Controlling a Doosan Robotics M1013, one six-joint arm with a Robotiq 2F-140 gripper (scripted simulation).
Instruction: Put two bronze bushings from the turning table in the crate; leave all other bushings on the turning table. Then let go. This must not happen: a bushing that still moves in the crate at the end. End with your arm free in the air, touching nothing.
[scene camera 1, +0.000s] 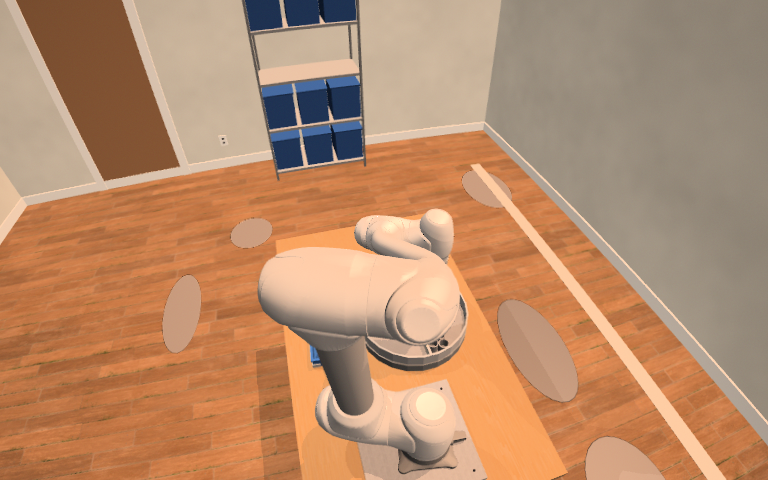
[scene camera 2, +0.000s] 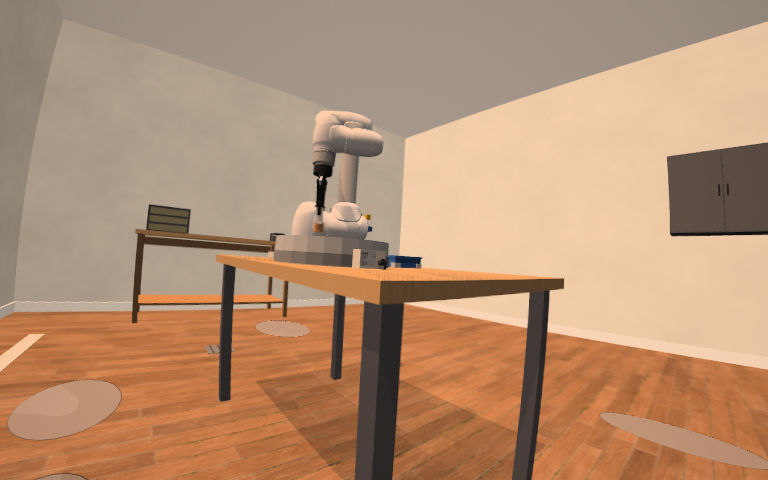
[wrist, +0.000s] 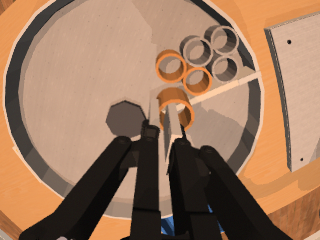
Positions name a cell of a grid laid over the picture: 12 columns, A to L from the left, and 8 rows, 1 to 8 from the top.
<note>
In view: my gripper (wrist: G4) and a bronze bushing (wrist: G4).
</note>
